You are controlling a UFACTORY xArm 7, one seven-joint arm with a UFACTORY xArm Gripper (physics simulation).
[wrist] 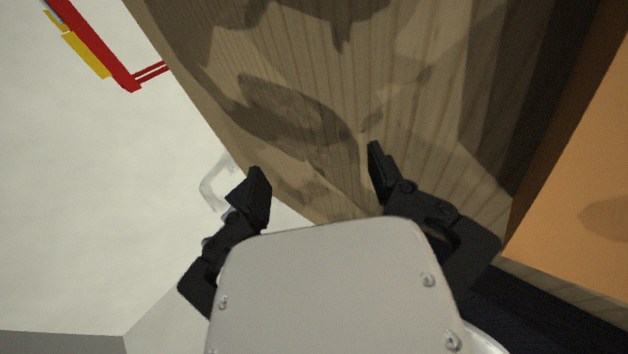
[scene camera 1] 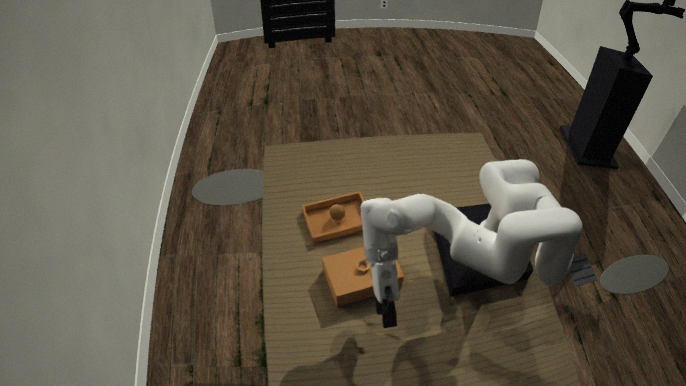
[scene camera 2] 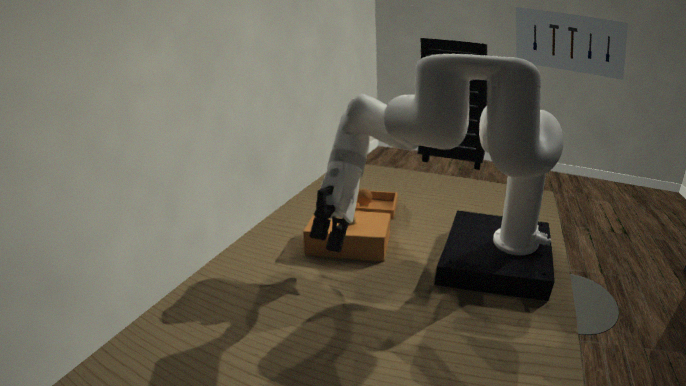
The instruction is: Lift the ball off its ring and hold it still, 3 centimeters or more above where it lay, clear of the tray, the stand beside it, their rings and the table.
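Pixels of known places: gripper, fingertip midpoint: (wrist: 315, 166) (scene camera 1: 386, 319) (scene camera 2: 325, 245); arm's base at its link origin: (wrist: 468, 332) (scene camera 2: 516, 241).
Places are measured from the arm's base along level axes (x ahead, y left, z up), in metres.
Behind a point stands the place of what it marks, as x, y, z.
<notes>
An orange-brown ball (scene camera 1: 337, 212) {0.491, -0.071, -0.004} (scene camera 2: 365, 197) {0.478, -0.069, -0.014} sits inside the shallow orange tray (scene camera 1: 340, 234) {0.479, -0.022, -0.046} (scene camera 2: 386, 205) {0.439, -0.128, -0.053}; its ring is mostly hidden under it. The orange box-like stand (scene camera 1: 345, 287) {0.448, 0.192, 0.008} (scene camera 2: 360, 249) {0.345, 0.170, -0.027} (wrist: 575, 225) {0.357, 0.153, 0.009} is beside the tray, with a small empty ring (scene camera 1: 362, 266) {0.408, 0.122, 0.009} on its top. My gripper (scene camera 1: 386, 320) {0.340, 0.307, 0.053} (scene camera 2: 327, 242) {0.340, 0.307, 0.053} (wrist: 315, 166) {0.340, 0.307, 0.053} is open and empty, tilted, near the stand's side away from the tray and above the table. The ball does not show in the wrist view.
The table (scene camera 1: 300, 350) {0.555, 0.371, -0.056} (scene camera 2: 475, 360) {-0.022, 0.367, -0.056} carries the arm's black base block (scene camera 1: 452, 280) {0.152, 0.155, -0.006} (scene camera 2: 492, 277) {0.020, 0.156, -0.014}. My white arm reaches across from that base over the stand. Dark shadows of the arm fall on the table. A black shelf unit stands far behind on the floor.
</notes>
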